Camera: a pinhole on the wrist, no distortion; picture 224 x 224 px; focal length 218.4 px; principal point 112.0 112.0 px. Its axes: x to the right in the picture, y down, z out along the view. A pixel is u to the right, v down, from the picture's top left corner.
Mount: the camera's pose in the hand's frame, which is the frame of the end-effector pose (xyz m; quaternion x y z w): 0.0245 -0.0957 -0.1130 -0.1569 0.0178 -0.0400 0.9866
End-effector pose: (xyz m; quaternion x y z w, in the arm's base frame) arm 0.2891 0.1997 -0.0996 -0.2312 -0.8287 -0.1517 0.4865
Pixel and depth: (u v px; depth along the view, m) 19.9 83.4 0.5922
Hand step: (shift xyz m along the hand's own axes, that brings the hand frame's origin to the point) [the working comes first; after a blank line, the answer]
In the camera's frame: -0.2497 -0.0775 0.5922

-0.2017 0.0344 0.4794
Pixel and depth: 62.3 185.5 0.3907
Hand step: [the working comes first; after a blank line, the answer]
In the camera's frame: -0.0889 0.1315 0.3907

-0.0358 0.1568 0.2193
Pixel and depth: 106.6 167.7 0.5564
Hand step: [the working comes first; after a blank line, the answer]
In the camera's frame: -0.0138 0.1419 0.5564

0.0477 0.2114 0.3718
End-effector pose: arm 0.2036 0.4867 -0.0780 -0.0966 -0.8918 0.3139 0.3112
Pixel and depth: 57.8 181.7 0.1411
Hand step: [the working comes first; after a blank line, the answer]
In the camera's frame: -0.0350 0.0450 0.1411

-0.0004 -0.0066 0.0078
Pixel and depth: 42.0 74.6 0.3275
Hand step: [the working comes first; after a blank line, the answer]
In the camera's frame: -0.1050 -0.0561 0.3275

-0.0686 -0.0390 0.2180
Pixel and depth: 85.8 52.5 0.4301
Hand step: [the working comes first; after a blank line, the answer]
In the camera's frame: -0.0516 -0.1172 0.4301

-0.0150 -0.0698 0.3333
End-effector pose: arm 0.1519 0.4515 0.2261 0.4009 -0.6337 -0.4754 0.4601
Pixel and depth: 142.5 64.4 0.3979
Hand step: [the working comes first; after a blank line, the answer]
In the camera's frame: 0.0556 -0.0867 0.3979

0.0925 -0.0599 0.2908
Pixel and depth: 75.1 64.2 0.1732
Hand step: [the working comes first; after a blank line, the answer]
In the camera's frame: -0.0293 -0.0379 0.1732

0.0008 -0.0758 0.0640
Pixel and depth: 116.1 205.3 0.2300
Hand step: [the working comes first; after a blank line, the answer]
In the camera's frame: 0.0043 0.0983 0.2300

0.0470 0.0679 0.0749
